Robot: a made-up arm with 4 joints.
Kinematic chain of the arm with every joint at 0, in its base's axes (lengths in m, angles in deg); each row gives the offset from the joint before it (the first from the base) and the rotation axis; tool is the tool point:
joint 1: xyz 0 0 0.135 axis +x
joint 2: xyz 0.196 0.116 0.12 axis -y
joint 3: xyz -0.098 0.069 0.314 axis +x
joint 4: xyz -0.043 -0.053 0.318 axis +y
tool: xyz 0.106 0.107 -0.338
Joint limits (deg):
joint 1: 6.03..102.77
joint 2: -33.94..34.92
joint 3: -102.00..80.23
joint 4: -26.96..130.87
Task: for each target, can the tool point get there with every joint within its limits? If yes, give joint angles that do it. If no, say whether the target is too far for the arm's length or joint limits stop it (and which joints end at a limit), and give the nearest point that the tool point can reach.
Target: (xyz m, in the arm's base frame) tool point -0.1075 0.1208 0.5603
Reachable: yes | joints 17.37 11.79 13.18 34.67
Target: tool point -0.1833 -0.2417 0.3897
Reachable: yes | joints 81.57 18.68 -61.21 45.77
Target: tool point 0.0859 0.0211 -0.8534
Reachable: no: joint limits stop it (at a limit: joint 1, joint 3, joint 4) | nearest point -0.3300 -0.4229 -0.2256 | short by 0.874 m
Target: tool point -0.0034 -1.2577 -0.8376
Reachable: no: too far | nearest point 0.0803 -0.8289 -0.2187 | short by 0.758 m
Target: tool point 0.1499 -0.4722 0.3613
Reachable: yes | joints 88.99 12.52 43.48 -11.86
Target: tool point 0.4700 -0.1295 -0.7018
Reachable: no: joint limits stop it (at a limit: joint 1, joint 2, joint 3, joint 4) | nearest point 0.0579 -0.6738 -0.2825 | short by 0.801 m
